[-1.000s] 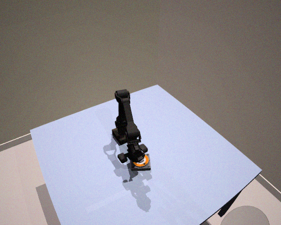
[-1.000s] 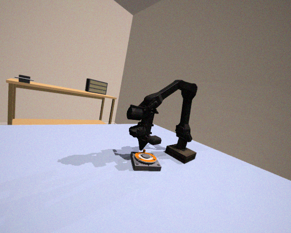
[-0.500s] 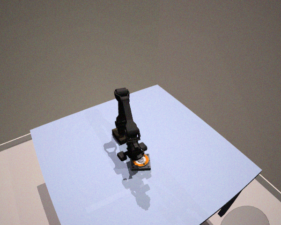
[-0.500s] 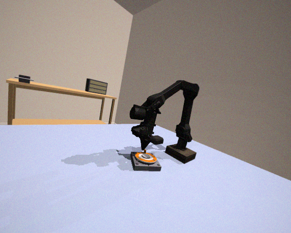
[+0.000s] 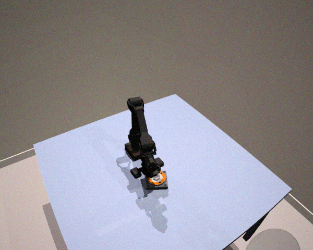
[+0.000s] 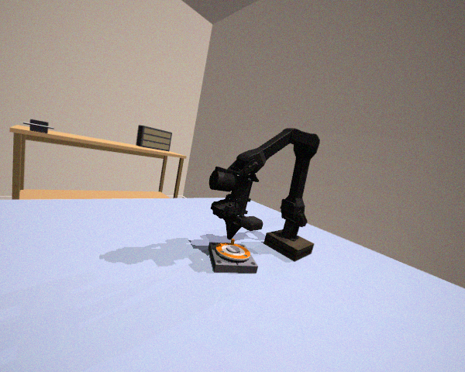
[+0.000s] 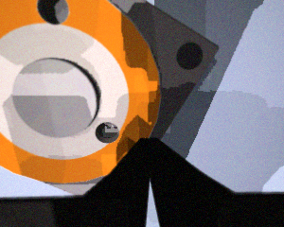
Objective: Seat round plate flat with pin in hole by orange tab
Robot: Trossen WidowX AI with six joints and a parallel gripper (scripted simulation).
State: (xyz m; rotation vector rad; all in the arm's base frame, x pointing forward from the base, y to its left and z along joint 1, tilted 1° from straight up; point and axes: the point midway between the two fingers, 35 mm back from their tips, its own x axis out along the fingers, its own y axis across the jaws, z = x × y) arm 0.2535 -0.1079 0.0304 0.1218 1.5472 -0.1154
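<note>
My gripper tip is now 30 mm short of the base, 40 mm to the right of it and 20 mm above it.
</note>
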